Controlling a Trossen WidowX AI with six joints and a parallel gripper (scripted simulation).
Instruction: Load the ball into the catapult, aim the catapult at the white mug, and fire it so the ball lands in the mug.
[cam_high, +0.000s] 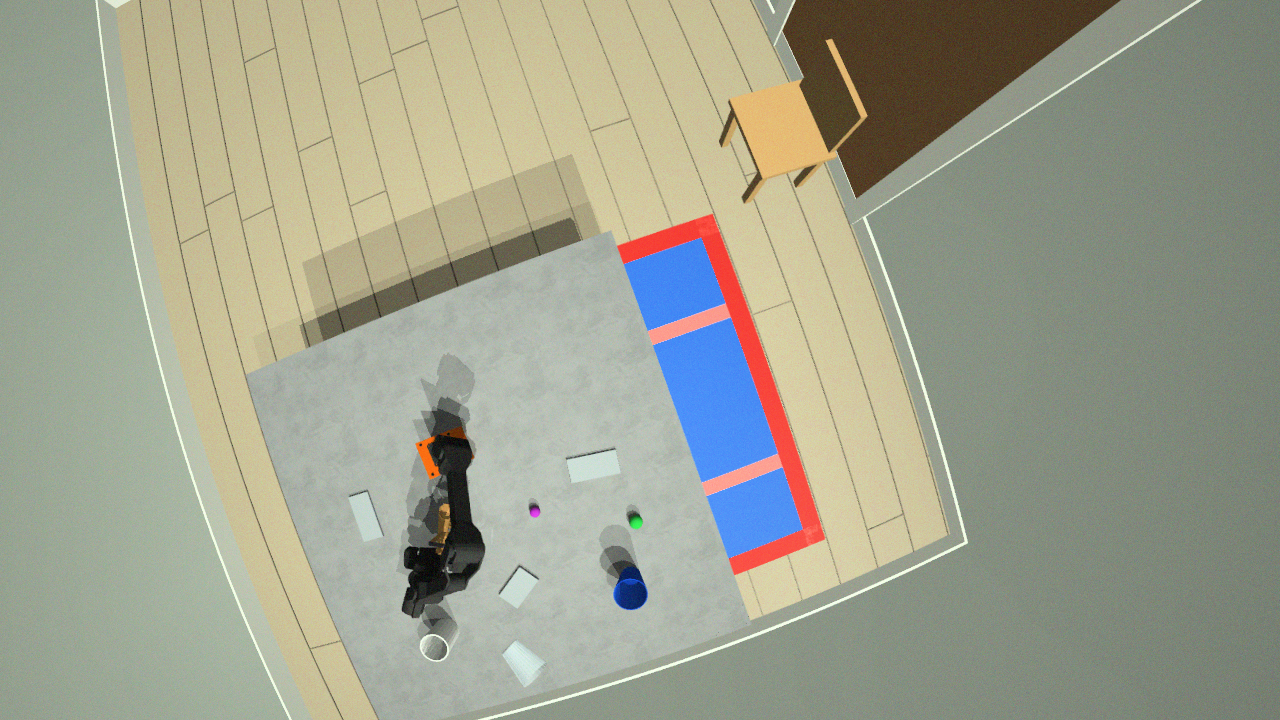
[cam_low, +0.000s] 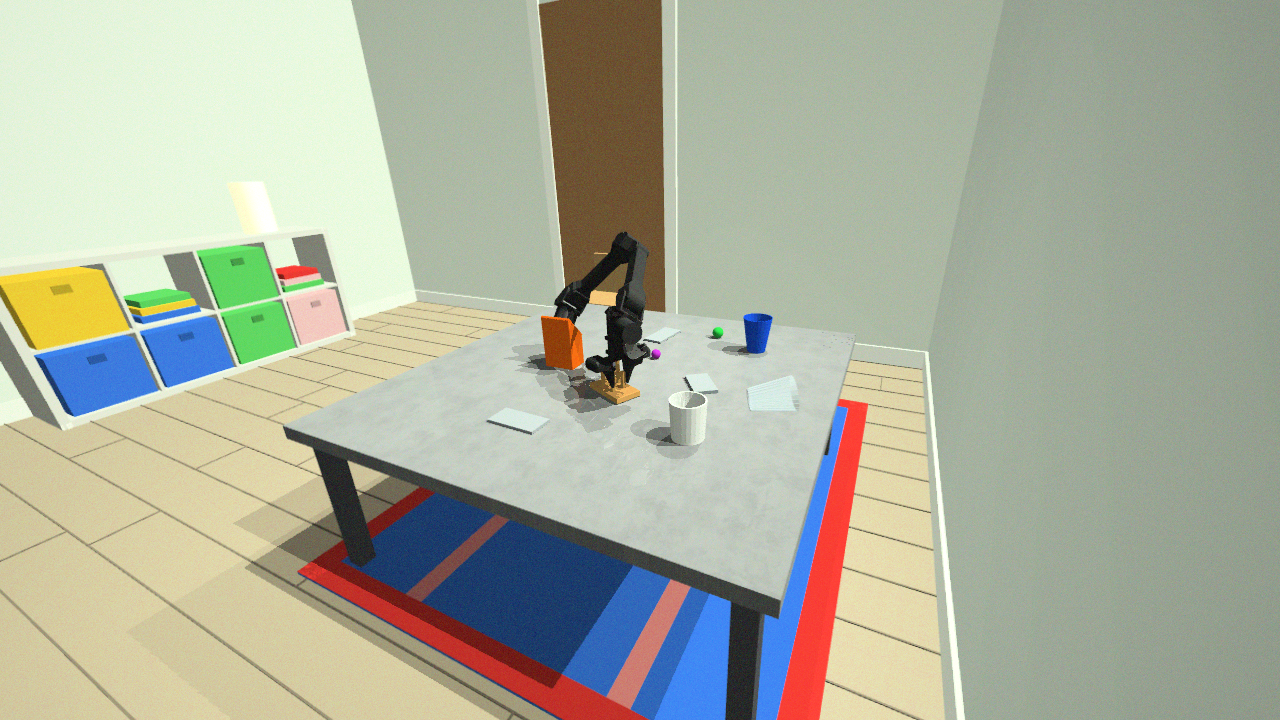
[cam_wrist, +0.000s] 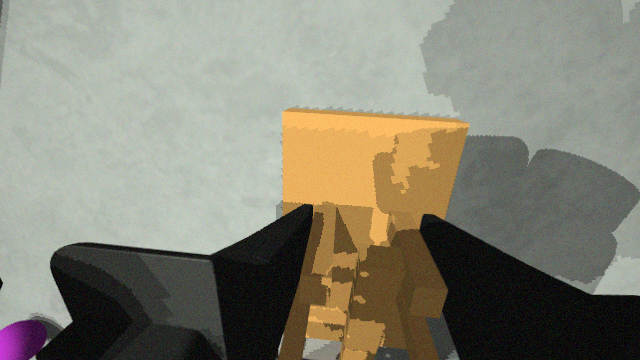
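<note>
The purple ball is 1 cm behind my gripper tip, 30 cm to the left of it and 2 cm below it. Round my gripper tip: white mug (25 cm ahead, 14 cm to the right); blue cup (29 cm ahead, 48 cm to the left); wooden catapult (5 cm behind, 5 cm to the left, 2 cm above).
</note>
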